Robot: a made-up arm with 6 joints. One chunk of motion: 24 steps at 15 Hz.
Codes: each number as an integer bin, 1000 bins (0 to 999) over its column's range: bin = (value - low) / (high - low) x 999, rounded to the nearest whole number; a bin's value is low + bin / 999 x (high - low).
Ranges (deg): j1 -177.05..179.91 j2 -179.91..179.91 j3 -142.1..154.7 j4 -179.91..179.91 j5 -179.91..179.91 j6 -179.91..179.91
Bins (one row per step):
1: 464 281 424 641 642 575
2: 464 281 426 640 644 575
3: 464 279 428 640 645 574
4: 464 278 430 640 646 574
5: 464 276 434 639 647 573
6: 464 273 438 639 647 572
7: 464 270 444 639 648 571
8: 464 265 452 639 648 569
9: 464 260 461 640 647 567
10: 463 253 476 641 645 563
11: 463 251 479 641 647 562
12: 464 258 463 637 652 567
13: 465 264 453 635 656 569
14: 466 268 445 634 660 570
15: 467 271 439 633 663 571
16: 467 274 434 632 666 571
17: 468 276 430 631 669 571
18: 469 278 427 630 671 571
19: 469 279 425 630 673 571
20: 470 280 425 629 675 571
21: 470 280 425 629 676 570
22: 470 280 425 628 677 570
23: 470 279 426 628 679 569
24: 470 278 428 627 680 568
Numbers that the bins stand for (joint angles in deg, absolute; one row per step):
1: -11.25 -78.70 -16.13 50.97 51.33 27.19
2: -11.25 -78.70 -15.54 50.61 52.05 27.19
3: -11.25 -79.42 -14.94 50.61 52.41 26.83
4: -11.25 -79.78 -14.35 50.61 52.77 26.83
5: -11.25 -80.50 -13.16 50.25 53.13 26.47
6: -11.25 -81.58 -11.97 50.25 53.13 26.11
7: -11.25 -82.66 -10.19 50.25 53.49 25.75
8: -11.25 -84.46 -7.81 50.25 53.49 25.03
9: -11.25 -86.26 -5.14 50.61 53.13 24.31
10: -11.61 -88.78 -0.68 50.97 52.41 22.87
11: -11.61 -89.50 0.21 50.97 53.13 22.51
12: -11.25 -86.98 -4.54 49.52 54.93 24.31
13: -10.90 -84.82 -7.52 48.80 56.37 25.03
14: -10.54 -83.38 -9.89 48.44 57.81 25.39
15: -10.18 -82.30 -11.67 48.08 58.89 25.75
16: -10.18 -81.22 -13.16 47.72 59.97 25.75
17: -9.83 -80.50 -14.35 47.36 61.05 25.75
18: -9.47 -79.78 -15.24 47.00 61.77 25.75
19: -9.47 -79.42 -15.83 47.00 62.49 25.75
20: -9.11 -79.06 -15.83 46.64 63.21 25.75
21: -9.11 -79.06 -15.83 46.64 63.57 25.39
22: -9.11 -79.06 -15.83 46.28 63.93 25.39
23: -9.11 -79.42 -15.54 46.28 64.65 25.03
24: -9.11 -79.78 -14.94 45.92 65.01 24.67

